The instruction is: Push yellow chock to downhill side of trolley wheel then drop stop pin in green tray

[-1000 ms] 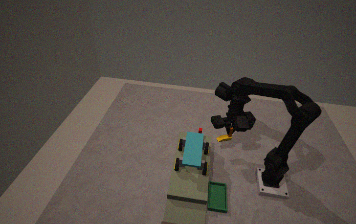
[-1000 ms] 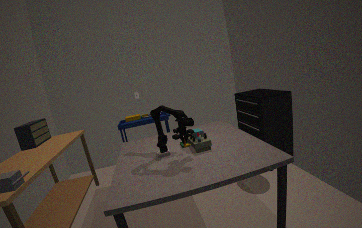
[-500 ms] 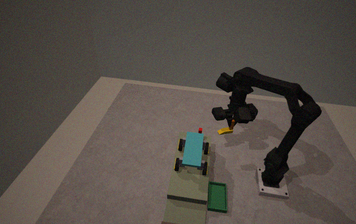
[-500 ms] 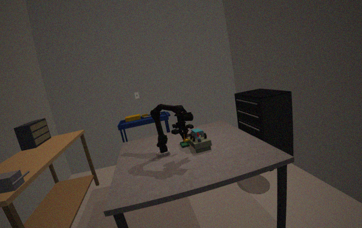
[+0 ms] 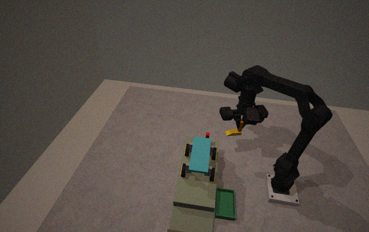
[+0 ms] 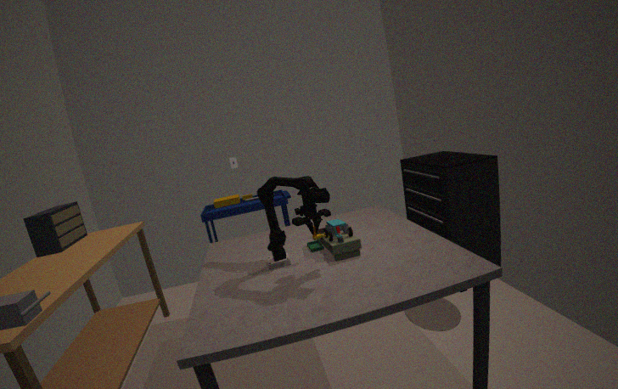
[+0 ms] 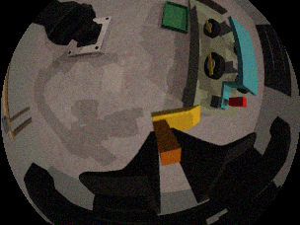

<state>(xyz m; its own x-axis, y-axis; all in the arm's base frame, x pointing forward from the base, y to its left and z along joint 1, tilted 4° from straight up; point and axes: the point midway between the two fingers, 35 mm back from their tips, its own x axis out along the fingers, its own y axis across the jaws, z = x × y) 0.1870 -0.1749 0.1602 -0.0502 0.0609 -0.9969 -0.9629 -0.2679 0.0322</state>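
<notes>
Now: the yellow chock 2 cm ahead of my gripper tip, 1 cm to the left of it and 1 cm below it. Round my gripper tip: green tray (26 cm to the left, 18 cm below, 4 cm ahead); red-headed stop pin (13 cm ahead, 4 cm to the left, 4 cm below); trolley (16 cm ahead, 15 cm to the left, 6 cm below).
</notes>
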